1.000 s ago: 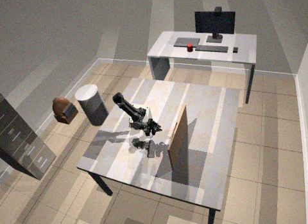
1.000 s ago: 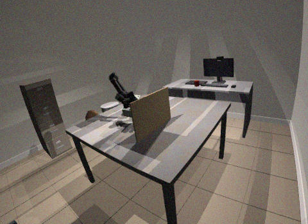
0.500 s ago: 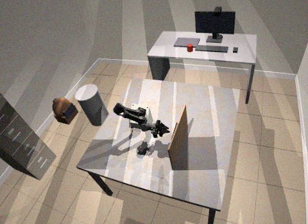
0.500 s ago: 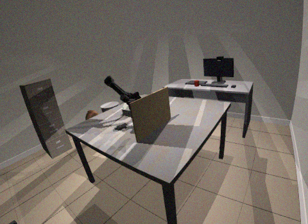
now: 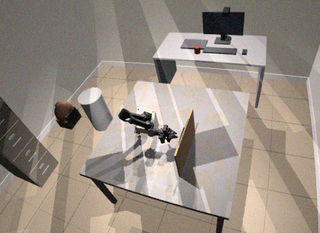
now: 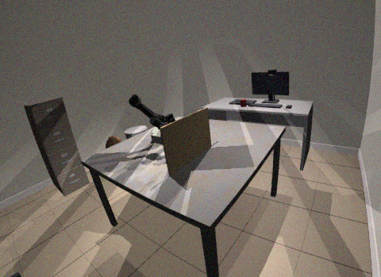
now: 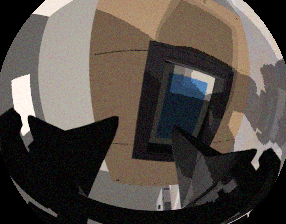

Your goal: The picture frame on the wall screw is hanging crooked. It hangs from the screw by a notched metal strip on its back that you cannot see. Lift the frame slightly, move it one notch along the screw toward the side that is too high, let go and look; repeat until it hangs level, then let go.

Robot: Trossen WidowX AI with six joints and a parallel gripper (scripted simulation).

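Right now the picture frame is 50 mm ahead of my gripper tip, 10 mm to the left of it and 50 mm below it. From my gripper tip the other things lie so: tan board wall 60 mm ahead, 60 mm below.
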